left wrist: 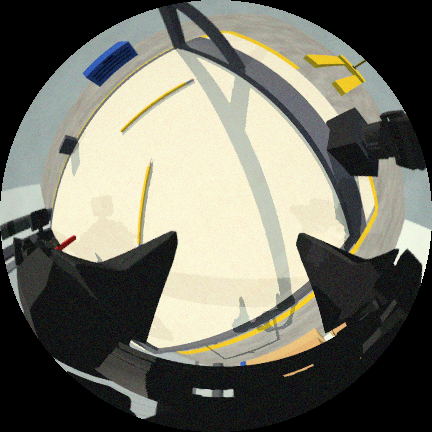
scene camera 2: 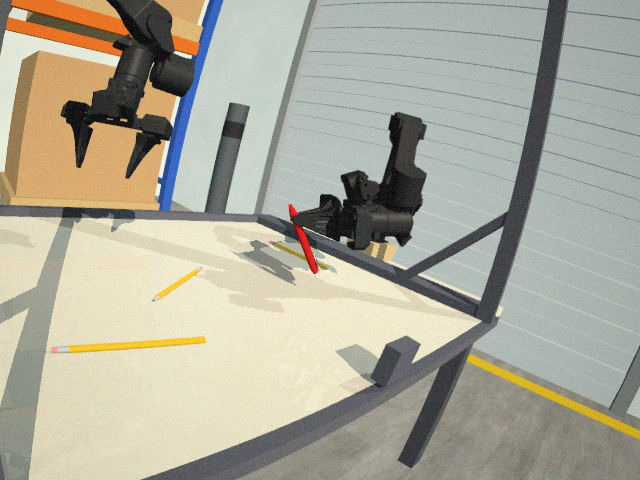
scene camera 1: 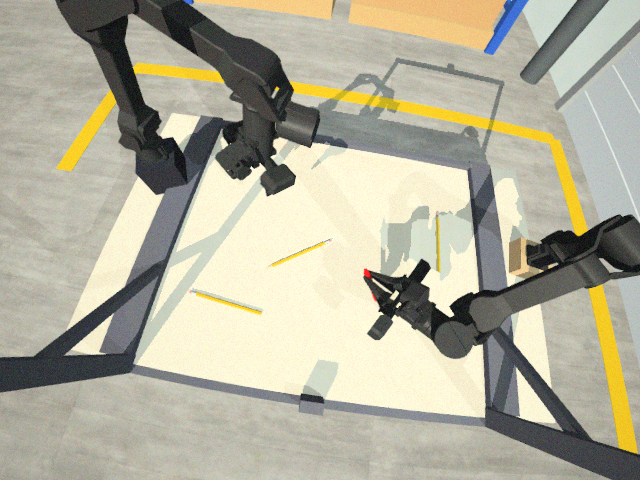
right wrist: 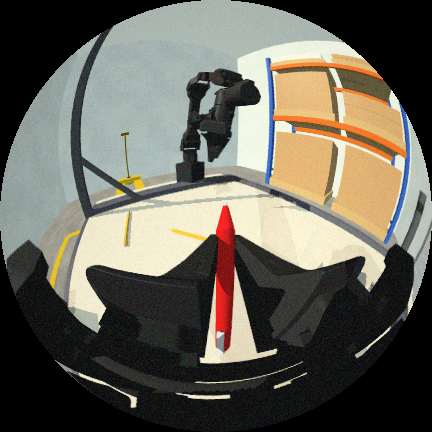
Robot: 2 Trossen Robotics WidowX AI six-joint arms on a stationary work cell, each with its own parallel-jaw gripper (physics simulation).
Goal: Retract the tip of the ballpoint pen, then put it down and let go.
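The red ballpoint pen (scene camera 1: 367,273) (scene camera 2: 306,243) (left wrist: 66,243) (right wrist: 225,295) is tilted steeply in scene camera 2, above the table. In the right wrist view its tapered end points up the picture with a small pale point showing; a white and grey part shows at the other end. My right gripper (scene camera 2: 295,218) (right wrist: 224,240) is shut on the pen, its dark fingertips on either side of the barrel. My left gripper (scene camera 2: 103,172) (left wrist: 240,238) is open and empty, high above the table and well apart from the pen.
Three yellow pencils lie on the cream table (scene camera 1: 310,330) (scene camera 2: 248,382): one near the middle (scene camera 1: 299,253) (scene camera 2: 178,284), one at lower left (scene camera 1: 227,302) (scene camera 2: 134,344), and one behind the right gripper (scene camera 1: 438,242). A dark frame (scene camera 1: 217,385) edges the table, with a small block (scene camera 1: 311,405) (scene camera 2: 395,360).
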